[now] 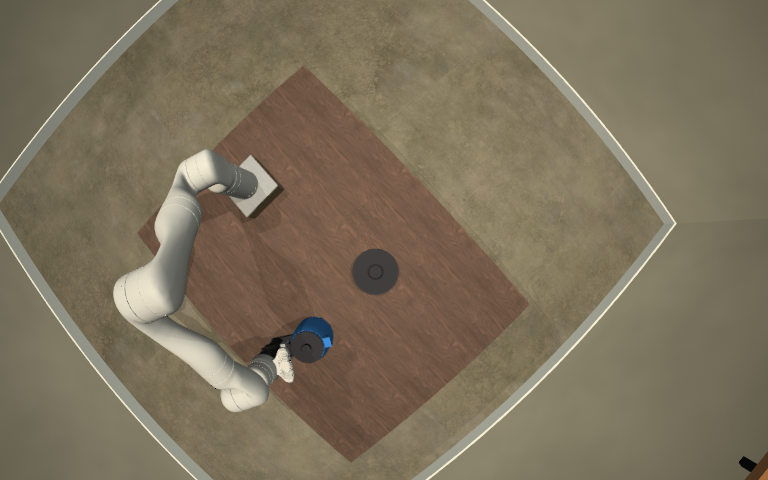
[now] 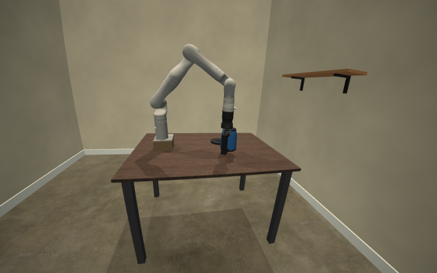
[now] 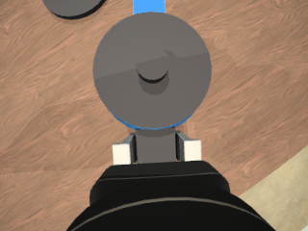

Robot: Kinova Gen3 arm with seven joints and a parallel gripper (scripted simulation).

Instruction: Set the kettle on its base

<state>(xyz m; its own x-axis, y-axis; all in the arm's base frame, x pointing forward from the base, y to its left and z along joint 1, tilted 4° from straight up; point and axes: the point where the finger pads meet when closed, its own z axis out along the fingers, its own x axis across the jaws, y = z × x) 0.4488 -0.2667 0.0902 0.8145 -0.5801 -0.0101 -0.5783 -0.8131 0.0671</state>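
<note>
My gripper is now 20 mm short of the blue kettle, 20 mm to the right of it and 50 mm above it. Round my hand: round dark base (50 mm ahead, 340 mm to the left, 170 mm below).
</note>
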